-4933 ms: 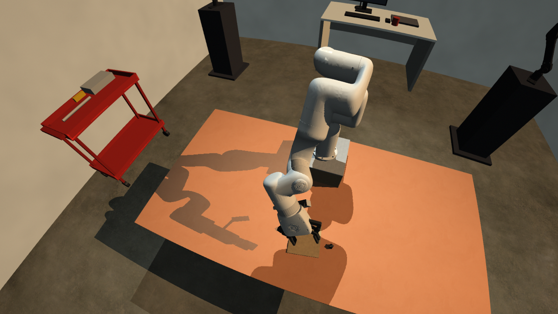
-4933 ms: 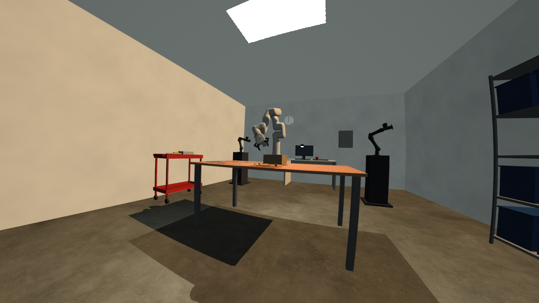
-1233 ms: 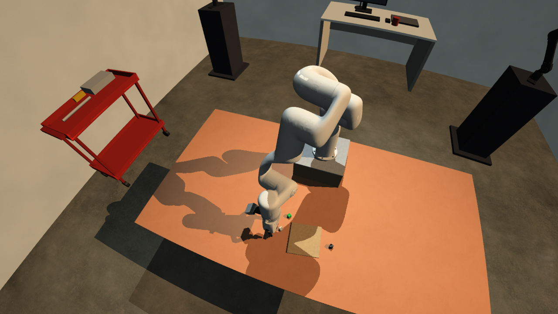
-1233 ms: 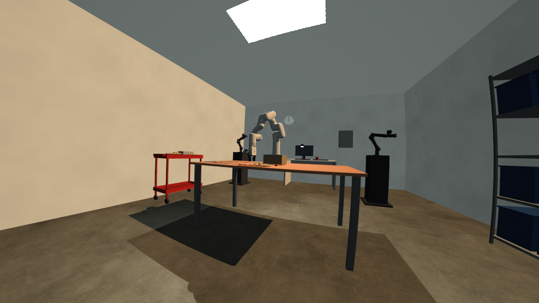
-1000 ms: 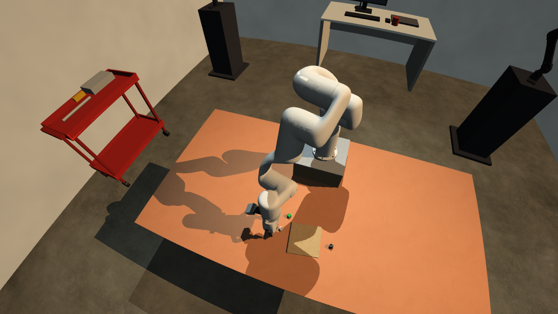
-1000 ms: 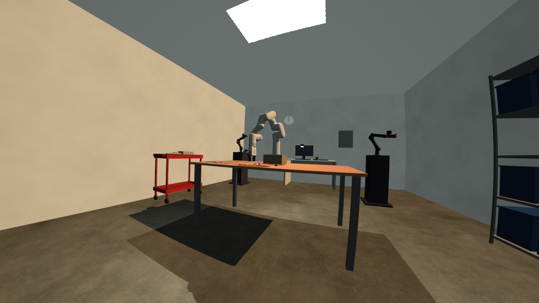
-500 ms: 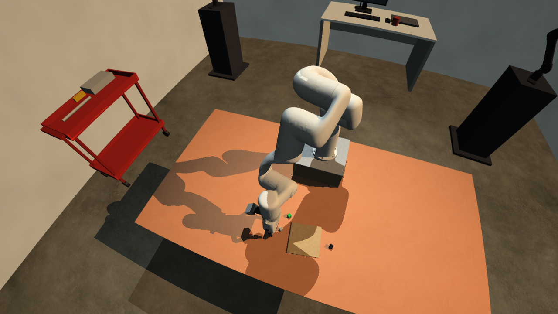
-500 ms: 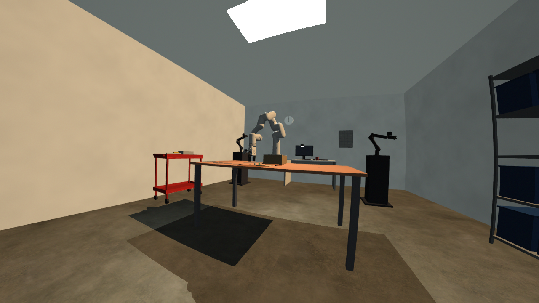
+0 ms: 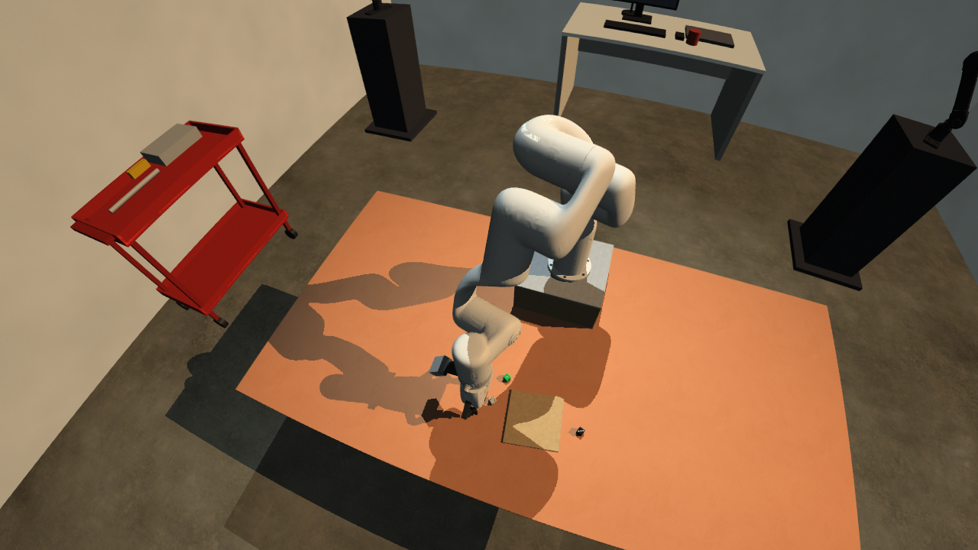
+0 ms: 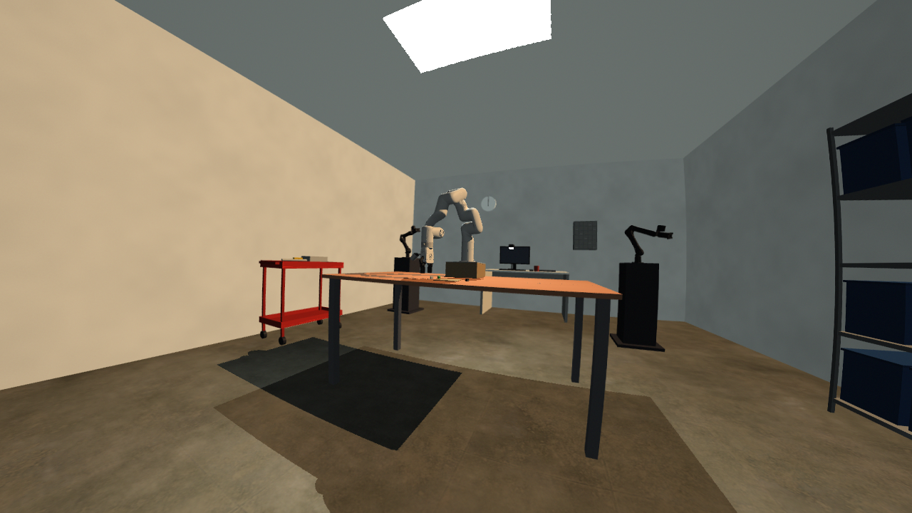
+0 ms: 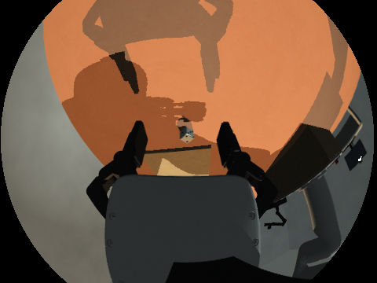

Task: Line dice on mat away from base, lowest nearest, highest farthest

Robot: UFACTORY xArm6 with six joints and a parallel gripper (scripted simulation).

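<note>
Right now my hand is 40 mm to the right of the white die, 40 mm above it and 10 mm past it. Round my hand: black die (270 mm to the left, 40 mm below, 10 mm behind); then green die (80 mm behind, 50 mm to the left, 40 mm below); then tan mat (150 mm to the left, 40 mm below).
</note>
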